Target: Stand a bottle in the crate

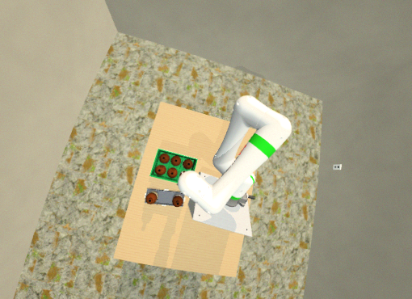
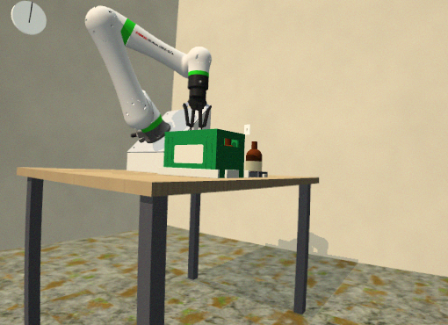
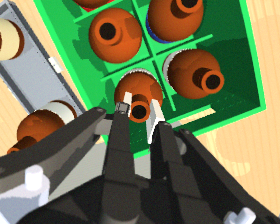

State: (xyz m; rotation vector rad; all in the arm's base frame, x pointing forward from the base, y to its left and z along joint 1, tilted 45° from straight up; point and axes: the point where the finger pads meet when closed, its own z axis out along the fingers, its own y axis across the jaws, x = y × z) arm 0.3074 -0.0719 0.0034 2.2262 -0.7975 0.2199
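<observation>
Right now the brown bottle is 9 cm below my hand. The rest, counted from my hand: grey tray: 9 cm ahead, 19 cm to the left, 16 cm below; then green crate: 9 cm ahead, 4 cm to the right, 9 cm below.
</observation>
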